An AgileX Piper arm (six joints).
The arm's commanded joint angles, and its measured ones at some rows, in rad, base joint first. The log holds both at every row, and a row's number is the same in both.
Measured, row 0: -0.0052 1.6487 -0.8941 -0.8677 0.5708 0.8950
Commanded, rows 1 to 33: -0.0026 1.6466 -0.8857 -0.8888 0.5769 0.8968; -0.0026 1.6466 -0.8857 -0.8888 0.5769 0.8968; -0.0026 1.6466 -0.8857 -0.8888 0.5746 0.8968; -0.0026 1.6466 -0.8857 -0.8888 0.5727 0.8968; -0.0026 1.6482 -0.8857 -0.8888 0.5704 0.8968; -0.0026 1.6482 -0.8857 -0.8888 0.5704 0.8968; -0.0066 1.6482 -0.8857 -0.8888 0.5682 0.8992; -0.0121 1.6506 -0.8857 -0.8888 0.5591 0.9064; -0.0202 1.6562 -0.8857 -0.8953 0.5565 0.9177; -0.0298 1.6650 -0.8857 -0.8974 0.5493 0.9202; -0.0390 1.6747 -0.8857 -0.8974 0.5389 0.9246; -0.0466 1.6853 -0.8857 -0.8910 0.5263 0.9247; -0.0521 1.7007 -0.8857 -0.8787 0.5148 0.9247; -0.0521 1.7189 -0.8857 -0.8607 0.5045 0.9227; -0.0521 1.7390 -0.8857 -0.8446 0.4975 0.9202; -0.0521 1.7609 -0.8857 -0.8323 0.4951 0.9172; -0.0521 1.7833 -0.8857 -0.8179 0.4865 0.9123; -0.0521 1.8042 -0.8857 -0.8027 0.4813 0.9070; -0.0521 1.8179 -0.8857 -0.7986 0.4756 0.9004; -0.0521 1.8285 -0.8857 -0.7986 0.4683 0.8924; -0.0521 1.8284 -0.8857 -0.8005 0.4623 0.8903; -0.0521 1.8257 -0.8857 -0.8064 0.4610 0.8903; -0.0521 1.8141 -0.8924 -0.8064 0.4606 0.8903; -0.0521 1.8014 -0.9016 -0.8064 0.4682 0.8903; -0.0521 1.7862 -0.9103 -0.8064 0.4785 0.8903; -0.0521 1.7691 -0.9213 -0.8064 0.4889 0.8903; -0.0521 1.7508 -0.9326 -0.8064 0.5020 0.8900; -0.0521 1.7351 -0.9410 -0.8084 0.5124 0.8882; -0.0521 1.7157 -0.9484 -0.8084 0.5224 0.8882; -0.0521 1.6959 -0.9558 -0.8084 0.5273 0.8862; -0.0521 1.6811 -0.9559 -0.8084 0.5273 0.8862; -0.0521 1.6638 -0.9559 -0.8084 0.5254 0.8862; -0.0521 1.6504 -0.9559 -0.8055 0.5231 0.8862
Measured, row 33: -0.0471 1.7109 -0.9489 -0.8094 0.4930 0.8930
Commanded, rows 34 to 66: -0.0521 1.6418 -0.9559 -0.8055 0.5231 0.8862; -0.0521 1.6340 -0.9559 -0.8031 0.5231 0.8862; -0.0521 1.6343 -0.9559 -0.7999 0.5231 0.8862; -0.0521 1.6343 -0.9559 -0.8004 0.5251 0.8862; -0.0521 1.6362 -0.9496 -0.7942 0.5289 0.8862; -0.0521 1.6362 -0.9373 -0.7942 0.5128 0.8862; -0.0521 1.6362 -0.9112 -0.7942 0.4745 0.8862; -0.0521 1.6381 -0.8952 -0.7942 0.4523 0.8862; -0.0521 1.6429 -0.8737 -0.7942 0.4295 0.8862; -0.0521 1.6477 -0.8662 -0.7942 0.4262 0.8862; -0.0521 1.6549 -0.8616 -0.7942 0.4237 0.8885; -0.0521 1.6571 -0.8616 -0.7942 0.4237 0.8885; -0.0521 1.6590 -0.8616 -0.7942 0.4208 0.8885; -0.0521 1.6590 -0.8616 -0.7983 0.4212 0.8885; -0.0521 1.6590 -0.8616 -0.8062 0.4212 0.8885; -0.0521 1.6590 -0.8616 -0.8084 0.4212 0.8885; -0.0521 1.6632 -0.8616 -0.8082 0.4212 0.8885; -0.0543 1.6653 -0.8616 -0.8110 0.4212 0.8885; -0.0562 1.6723 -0.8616 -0.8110 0.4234 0.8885; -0.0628 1.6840 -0.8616 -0.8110 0.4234 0.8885; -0.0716 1.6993 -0.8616 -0.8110 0.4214 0.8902; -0.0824 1.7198 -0.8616 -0.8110 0.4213 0.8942; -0.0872 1.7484 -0.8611 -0.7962 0.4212 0.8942; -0.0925 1.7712 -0.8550 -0.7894 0.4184 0.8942; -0.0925 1.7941 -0.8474 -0.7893 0.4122 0.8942; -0.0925 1.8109 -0.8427 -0.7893 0.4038 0.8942; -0.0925 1.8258 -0.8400 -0.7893 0.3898 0.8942; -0.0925 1.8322 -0.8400 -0.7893 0.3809 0.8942; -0.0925 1.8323 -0.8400 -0.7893 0.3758 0.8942; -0.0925 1.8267 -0.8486 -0.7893 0.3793 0.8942; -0.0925 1.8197 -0.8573 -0.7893 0.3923 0.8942; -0.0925 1.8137 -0.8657 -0.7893 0.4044 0.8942; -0.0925 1.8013 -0.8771 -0.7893 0.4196 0.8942
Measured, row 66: -0.0840 1.8023 -0.8694 -0.8236 0.3674 0.8932
